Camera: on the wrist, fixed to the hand. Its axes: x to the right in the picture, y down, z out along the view.
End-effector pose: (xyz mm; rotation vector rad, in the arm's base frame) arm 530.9 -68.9 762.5 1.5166 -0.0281 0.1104
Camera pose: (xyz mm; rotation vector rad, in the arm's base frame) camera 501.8 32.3 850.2 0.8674 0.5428 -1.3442
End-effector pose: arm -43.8 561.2 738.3 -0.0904 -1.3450 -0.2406
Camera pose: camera 67.3 635.5 708.1 0.5317 -1.6805 -1.7550
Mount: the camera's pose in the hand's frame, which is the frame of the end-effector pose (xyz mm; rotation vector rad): -15.7 94.9 -97.6 -0.3852 -0.5446 -1.4064
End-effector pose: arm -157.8 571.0 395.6 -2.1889 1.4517 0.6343
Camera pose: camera -238.3 491.7 473.0 -2.3378 -0.5902 0.8266
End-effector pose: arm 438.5 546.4 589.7 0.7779 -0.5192 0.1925
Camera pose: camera 428.2 682.8 582.3 0.6551 -0.3900 -1.4124
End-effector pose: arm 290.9 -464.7 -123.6 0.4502 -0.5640 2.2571
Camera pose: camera 216.6 -481.8 -237.5 0.8921 -0.6236 0.6597
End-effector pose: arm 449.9 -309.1 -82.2 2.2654 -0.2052 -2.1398
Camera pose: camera 538.4 -408.9 -50.8 -1.0216 -1.3945 1.7979
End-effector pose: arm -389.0 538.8 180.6 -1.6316 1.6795 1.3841
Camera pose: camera -440.1 446.7 268.2 -1.7205 -0.1924 1.1327
